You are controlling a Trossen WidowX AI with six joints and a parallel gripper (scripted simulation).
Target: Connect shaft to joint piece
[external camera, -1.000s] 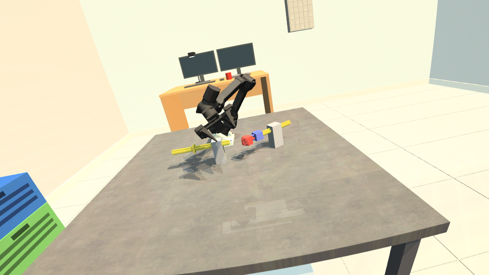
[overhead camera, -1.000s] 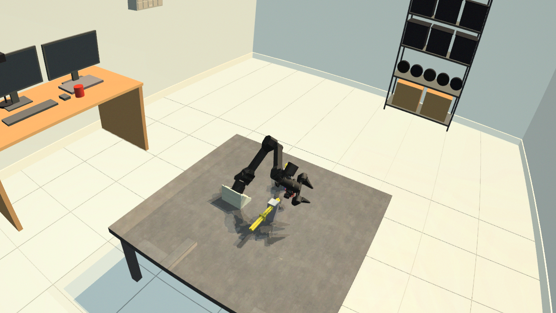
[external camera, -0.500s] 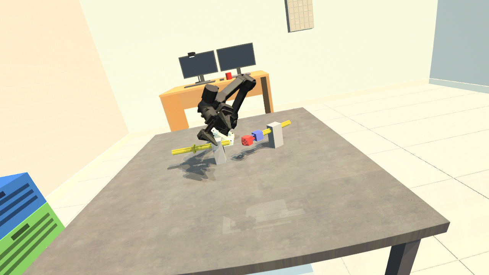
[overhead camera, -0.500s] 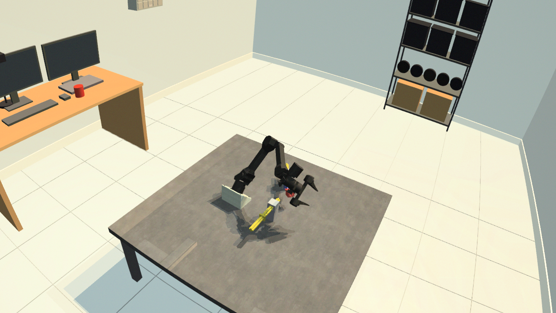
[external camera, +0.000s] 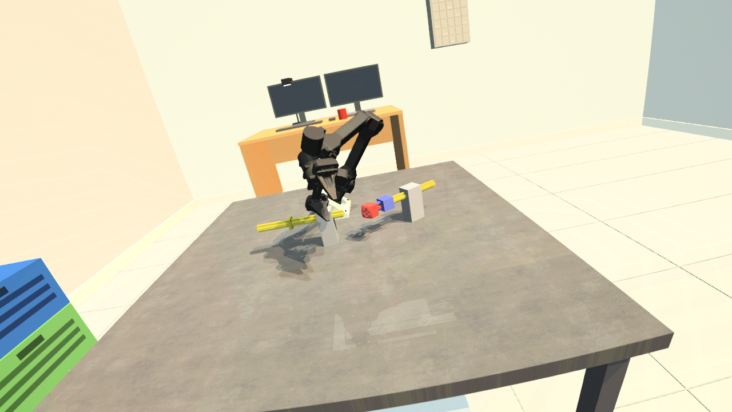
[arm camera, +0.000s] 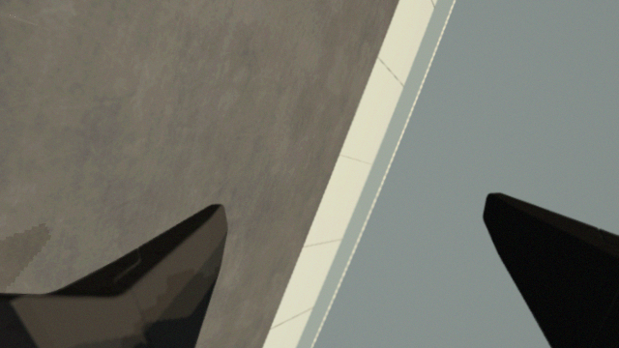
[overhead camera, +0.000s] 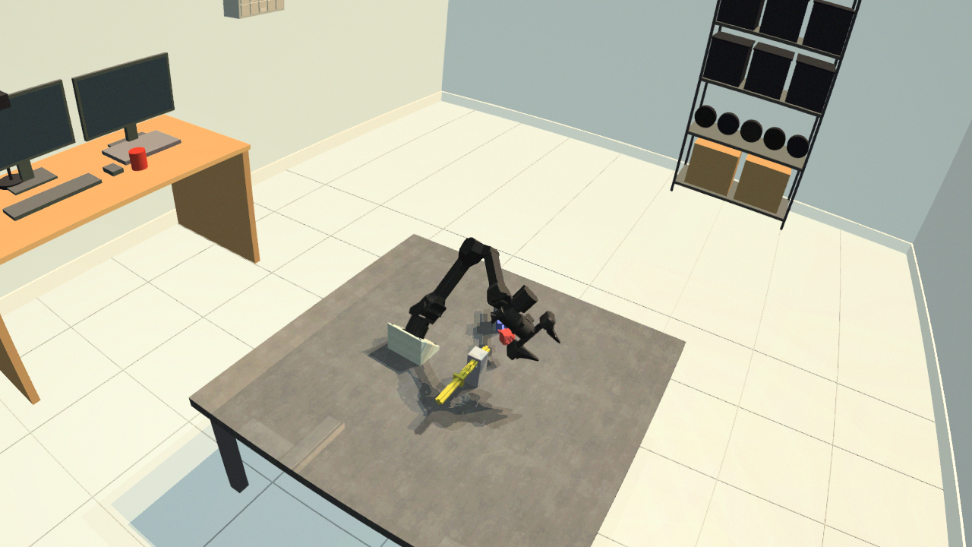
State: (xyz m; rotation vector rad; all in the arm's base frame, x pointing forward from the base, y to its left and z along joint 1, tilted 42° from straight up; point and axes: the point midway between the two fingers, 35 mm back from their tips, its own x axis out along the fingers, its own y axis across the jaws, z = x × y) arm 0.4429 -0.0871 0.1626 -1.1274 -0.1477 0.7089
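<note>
Right now the red square joint piece is 19 cm behind my gripper tip, 10 cm to the left of it and 10 cm below it.
</note>
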